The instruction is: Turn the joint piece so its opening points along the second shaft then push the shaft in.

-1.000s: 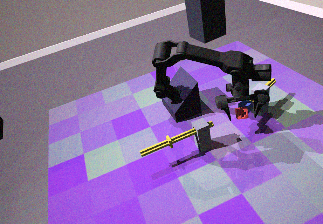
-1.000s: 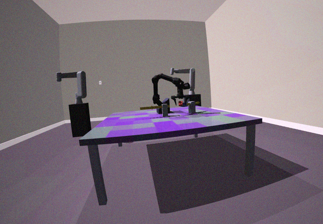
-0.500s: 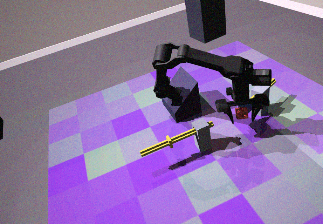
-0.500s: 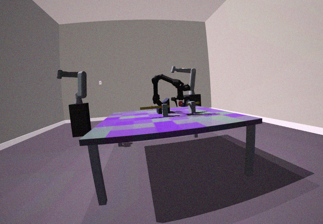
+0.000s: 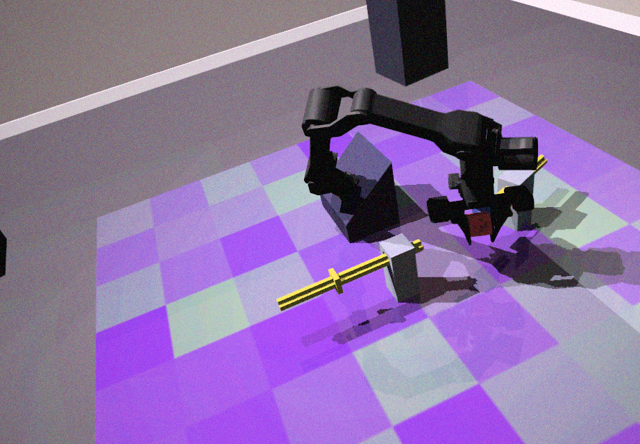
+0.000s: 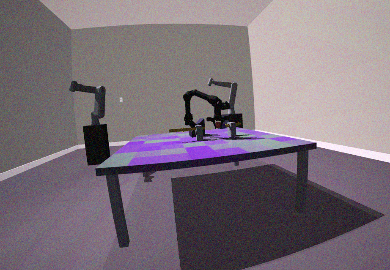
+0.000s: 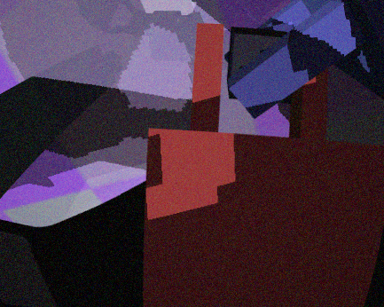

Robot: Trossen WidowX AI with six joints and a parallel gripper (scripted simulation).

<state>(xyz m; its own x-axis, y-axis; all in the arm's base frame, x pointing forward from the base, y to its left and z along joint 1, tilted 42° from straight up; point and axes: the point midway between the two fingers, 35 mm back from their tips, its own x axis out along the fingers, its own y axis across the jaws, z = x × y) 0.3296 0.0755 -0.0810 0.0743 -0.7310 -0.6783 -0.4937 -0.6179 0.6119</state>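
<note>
Now: gripper tip 20 mm past the red square joint piece, 10 mm to the right of it and 30 mm below it.
</note>
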